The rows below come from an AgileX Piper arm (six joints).
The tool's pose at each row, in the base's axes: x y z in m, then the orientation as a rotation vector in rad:
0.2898 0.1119 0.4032 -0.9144 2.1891 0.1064
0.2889 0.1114 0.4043 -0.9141 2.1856 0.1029
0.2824 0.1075 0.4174 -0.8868 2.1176 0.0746
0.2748 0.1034 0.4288 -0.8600 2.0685 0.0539
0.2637 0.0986 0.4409 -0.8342 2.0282 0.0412
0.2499 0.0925 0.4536 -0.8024 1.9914 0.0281
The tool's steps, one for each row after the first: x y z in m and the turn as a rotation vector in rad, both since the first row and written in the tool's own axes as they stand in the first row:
0.0000 0.0000 -0.0015 0.0033 -0.0023 -0.0019
-0.0035 -0.0013 -0.0162 0.0485 -0.0635 -0.0134
-0.0052 -0.0017 -0.0304 0.0845 -0.1094 -0.0172
-0.0054 -0.0005 -0.0474 0.1128 -0.1491 -0.0164
-0.0039 0.0013 -0.0670 0.1433 -0.1870 -0.0105

